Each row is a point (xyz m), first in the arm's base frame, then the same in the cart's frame.
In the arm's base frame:
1: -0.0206 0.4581 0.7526
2: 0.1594 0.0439 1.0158
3: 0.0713 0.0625 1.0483
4: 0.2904 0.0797 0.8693
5: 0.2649 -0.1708 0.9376
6: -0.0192 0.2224 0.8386
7: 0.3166 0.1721 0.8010
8: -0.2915 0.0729 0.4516
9: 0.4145 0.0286 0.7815
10: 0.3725 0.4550 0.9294
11: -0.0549 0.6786 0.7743
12: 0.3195 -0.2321 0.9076
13: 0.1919 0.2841 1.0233
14: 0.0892 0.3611 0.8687
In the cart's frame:
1: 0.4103 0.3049 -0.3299
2: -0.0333 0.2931 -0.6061
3: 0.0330 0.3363 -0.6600
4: -0.0639 0.1801 -0.4442
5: -0.1925 0.1054 -0.6586
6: 0.2612 0.2512 -0.5244
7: -0.0135 0.1703 -0.3381
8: 0.5467 -0.1366 -0.6443
9: -0.1537 0.0706 -0.3691
10: 0.0335 0.4260 -0.1591
11: 0.5376 0.4434 -0.2078
12: -0.2543 0.0437 -0.6555
13: 0.0564 0.4257 -0.4239
14: 0.2329 0.3435 -0.3741

